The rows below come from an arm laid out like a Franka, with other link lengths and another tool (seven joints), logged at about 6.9 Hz.
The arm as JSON. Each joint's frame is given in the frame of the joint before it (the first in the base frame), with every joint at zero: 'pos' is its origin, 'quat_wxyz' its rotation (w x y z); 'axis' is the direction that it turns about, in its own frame. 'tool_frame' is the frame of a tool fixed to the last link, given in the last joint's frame.
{
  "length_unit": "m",
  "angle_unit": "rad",
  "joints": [
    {
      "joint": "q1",
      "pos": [
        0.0,
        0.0,
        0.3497
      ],
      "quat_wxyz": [
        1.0,
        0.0,
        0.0,
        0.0
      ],
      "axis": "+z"
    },
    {
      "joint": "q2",
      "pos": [
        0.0,
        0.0,
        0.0
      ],
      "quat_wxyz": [
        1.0,
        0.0,
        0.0,
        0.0
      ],
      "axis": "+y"
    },
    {
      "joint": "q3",
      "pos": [
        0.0,
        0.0,
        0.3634
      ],
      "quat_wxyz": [
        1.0,
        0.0,
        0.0,
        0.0
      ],
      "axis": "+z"
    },
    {
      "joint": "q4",
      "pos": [
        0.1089,
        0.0,
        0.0
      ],
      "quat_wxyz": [
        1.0,
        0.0,
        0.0,
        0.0
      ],
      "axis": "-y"
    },
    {
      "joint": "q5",
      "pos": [
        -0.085,
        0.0,
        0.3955
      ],
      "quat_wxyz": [
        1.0,
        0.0,
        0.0,
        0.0
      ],
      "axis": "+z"
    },
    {
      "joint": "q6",
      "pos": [
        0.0,
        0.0,
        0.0
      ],
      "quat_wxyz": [
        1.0,
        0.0,
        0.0,
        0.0
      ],
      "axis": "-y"
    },
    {
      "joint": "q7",
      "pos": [
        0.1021,
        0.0,
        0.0
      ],
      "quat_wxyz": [
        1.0,
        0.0,
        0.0,
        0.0
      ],
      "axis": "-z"
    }
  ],
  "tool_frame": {
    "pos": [
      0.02,
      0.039,
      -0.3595
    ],
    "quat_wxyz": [
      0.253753,
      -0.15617,
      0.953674,
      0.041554
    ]
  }
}
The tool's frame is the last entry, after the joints.
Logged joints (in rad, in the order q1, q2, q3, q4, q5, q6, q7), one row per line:
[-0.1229, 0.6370, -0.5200, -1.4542, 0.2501, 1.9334, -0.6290]
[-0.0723, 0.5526, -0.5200, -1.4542, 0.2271, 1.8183, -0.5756]
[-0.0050, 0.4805, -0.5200, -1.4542, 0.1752, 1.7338, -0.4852]
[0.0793, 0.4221, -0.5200, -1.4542, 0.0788, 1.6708, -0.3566]
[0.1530, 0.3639, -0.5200, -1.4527, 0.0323, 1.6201, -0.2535]
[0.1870, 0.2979, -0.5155, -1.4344, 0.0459, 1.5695, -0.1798]
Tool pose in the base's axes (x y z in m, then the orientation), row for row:
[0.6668, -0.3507, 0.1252, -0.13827, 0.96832, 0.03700, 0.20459]
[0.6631, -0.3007, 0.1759, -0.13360, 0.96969, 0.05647, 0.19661]
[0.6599, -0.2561, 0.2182, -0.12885, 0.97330, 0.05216, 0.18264]
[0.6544, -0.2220, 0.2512, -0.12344, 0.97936, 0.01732, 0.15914]
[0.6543, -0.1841, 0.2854, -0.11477, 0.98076, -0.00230, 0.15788]
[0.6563, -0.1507, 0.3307, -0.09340, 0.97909, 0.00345, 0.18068]
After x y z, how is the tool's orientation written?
As a quaternion, x y z w.
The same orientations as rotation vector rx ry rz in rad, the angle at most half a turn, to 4 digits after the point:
[-0.3856, 2.7002, 0.1032]
[-0.3741, 2.7156, 0.1581]
[-0.3636, 2.7464, 0.1472]
[-0.3528, 2.7994, 0.0495]
[-0.3283, 2.8054, -0.0066]
[-0.2638, 2.7657, 0.0097]

